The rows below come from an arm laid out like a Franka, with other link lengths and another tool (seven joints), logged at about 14 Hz.
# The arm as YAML. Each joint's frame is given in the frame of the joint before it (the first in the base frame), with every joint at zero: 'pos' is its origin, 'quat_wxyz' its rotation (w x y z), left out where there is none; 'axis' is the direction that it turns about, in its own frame. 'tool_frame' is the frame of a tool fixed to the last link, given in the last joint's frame.
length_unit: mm
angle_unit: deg
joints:
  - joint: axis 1
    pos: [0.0, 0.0, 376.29]
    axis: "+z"
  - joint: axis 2
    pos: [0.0, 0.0, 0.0]
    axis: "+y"
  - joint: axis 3
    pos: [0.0, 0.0, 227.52]
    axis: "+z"
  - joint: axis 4
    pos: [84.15, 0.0, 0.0]
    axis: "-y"
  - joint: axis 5
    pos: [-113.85, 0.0, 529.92]
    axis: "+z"
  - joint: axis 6
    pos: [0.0, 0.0, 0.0]
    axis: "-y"
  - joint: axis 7
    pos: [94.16, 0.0, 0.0]
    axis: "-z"
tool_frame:
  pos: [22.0, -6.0, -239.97]
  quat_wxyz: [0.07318, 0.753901, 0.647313, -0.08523]
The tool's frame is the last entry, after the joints.
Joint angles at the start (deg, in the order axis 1, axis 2, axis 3, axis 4, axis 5, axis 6, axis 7):
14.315, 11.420, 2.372, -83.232, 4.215, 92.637, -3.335
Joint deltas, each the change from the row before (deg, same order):
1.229, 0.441, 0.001, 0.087, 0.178, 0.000, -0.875
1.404, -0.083, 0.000, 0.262, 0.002, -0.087, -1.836
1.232, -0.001, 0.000, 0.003, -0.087, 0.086, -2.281
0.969, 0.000, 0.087, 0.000, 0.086, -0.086, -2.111
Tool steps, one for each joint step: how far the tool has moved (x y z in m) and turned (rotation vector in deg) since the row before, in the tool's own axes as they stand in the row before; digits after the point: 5 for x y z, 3 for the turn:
0.01811, -0.00138, 0.00232, -0.006, 0.108, -2.114
0.01885, -0.00185, -0.00665, -0.865, -0.046, -3.147
0.01695, -0.00084, -0.00265, -0.774, -0.132, -3.426
0.01528, -0.00084, -0.00210, -0.536, 0.068, -3.117

